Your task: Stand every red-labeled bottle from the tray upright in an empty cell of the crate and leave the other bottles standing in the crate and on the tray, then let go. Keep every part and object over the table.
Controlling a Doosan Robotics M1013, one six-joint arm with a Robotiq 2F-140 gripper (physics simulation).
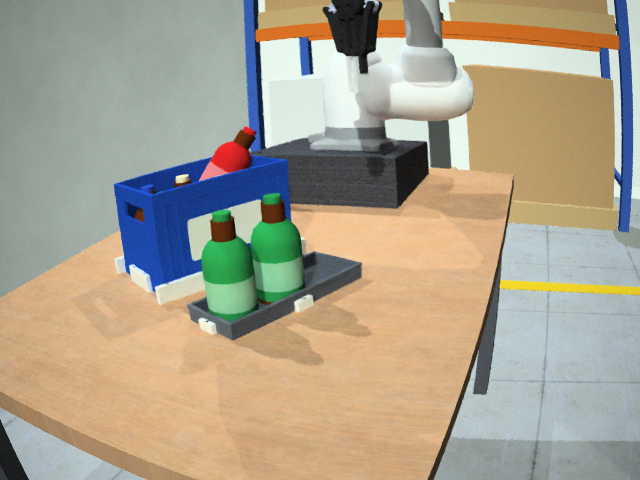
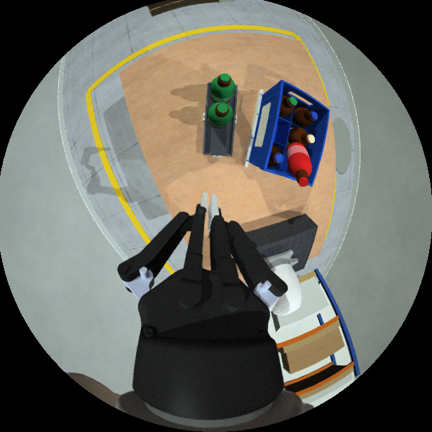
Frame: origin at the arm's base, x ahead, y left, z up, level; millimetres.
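Seen in the pictures: gripper, fingertip midpoint: (image 1: 359, 91); arm's base, origin of the base link: (image 1: 356, 146).
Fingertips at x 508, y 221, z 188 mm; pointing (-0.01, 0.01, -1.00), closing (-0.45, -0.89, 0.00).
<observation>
Pixels of each thing's middle, then the offset from my fingertips to it. "spot": a spot on its surface instead. Level surfaces: height alone.
- red-labeled bottle, body centre: (image 1: 229, 164) dz -131, dx -4, dy -268 mm
- blue crate, body centre: (image 1: 220, 225) dz -210, dx +114, dy -216 mm
- dark tray, surface spot: (image 1: 330, 273) spot: dz -292, dx +68, dy -42 mm
- wooden table, its level: dz -297 mm
The red-labeled bottle (image 1: 227, 157) (image 2: 299, 160) leans steeply in the blue crate (image 1: 142, 248) (image 2: 274, 100), in the corner cell at the robot's end, with its red-capped neck out over that end's rim. Brown bottles with a green cap (image 2: 290, 103), blue caps (image 2: 311, 116) (image 2: 276, 158) and a cream cap (image 2: 304, 137) are in other cells. One middle cell (image 2: 281, 131) on the tray's side looks empty. Two green bottles (image 1: 229, 268) (image 1: 276, 253) (image 2: 222, 89) (image 2: 220, 115) stand on the dark tray (image 1: 330, 273) (image 2: 218, 142). My gripper (image 1: 355, 80) (image 2: 207, 199) is shut and empty, high above the table, away from crate and tray.
The dark robot pedestal (image 1: 341, 180) (image 2: 287, 237) stands close behind the crate's robot end. White blocks (image 1: 178, 289) (image 2: 254, 127) line the crate's base, and small white blocks (image 1: 303, 302) touch the tray. The crate and tray lie side by side on the wooden table (image 1: 336, 403) (image 2: 175, 65).
</observation>
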